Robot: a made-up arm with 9 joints. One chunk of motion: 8 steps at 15 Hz.
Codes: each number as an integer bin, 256 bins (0 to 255) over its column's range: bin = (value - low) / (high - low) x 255, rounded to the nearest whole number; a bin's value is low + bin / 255 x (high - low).
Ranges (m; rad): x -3..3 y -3..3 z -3..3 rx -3.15..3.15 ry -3.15..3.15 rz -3.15..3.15
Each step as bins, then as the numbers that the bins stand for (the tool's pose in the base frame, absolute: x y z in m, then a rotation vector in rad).
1 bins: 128 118 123 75 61 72
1 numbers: 0.0118 -0.2235 -0.1059 -1.2971 -1.6429 -1.3712
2 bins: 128 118 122 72 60 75
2 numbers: 0.0118 -0.2235 -0.1294 -1.3712 -1.6676 -1.2971
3 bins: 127 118 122 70 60 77
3 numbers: -0.0118 -0.2235 -0.1294 -1.4206 -1.6676 -1.2476
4 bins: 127 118 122 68 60 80
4 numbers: -0.0118 -0.2235 -0.1294 -1.4700 -1.6676 -1.1735
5 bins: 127 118 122 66 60 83
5 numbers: -0.0118 -0.2235 -0.1294 -1.5194 -1.6676 -1.0994
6 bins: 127 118 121 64 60 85
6 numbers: -0.0118 -0.2235 -0.1529 -1.5688 -1.6676 -1.0500
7 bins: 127 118 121 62 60 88
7 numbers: -0.0118 -0.2235 -0.1529 -1.6182 -1.6676 -0.9759
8 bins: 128 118 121 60 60 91
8 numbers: 0.0118 -0.2235 -0.1529 -1.6676 -1.6676 -0.9018
